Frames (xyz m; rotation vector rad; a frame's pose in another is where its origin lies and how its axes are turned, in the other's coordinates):
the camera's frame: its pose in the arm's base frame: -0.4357 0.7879 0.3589 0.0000 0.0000 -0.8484
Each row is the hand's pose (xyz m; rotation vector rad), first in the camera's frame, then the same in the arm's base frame.
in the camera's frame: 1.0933 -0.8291 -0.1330 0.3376 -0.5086 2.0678
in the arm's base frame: -0.3348 -0.5805 0.2259 0.0869 -0.5322 1.2438
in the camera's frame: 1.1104 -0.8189 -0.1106 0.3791 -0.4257 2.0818
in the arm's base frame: -0.3159 -0.5866 0.2483 0.1503 -0.4801 1.2547
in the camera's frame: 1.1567 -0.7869 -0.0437 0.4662 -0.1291 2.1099
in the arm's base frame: -0.2613 -0.6002 0.3152 0.3275 -0.2727 1.2768
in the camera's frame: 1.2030 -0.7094 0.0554 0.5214 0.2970 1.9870
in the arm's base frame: -0.1725 -0.5837 0.4143 0.5313 0.0499 1.1622
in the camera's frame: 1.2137 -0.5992 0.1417 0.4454 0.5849 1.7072
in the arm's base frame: -0.0828 -0.5188 0.5006 0.5876 0.3178 0.8946
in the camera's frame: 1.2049 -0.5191 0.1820 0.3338 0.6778 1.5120
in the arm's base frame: -0.0285 -0.4593 0.5409 0.5379 0.4430 0.7017
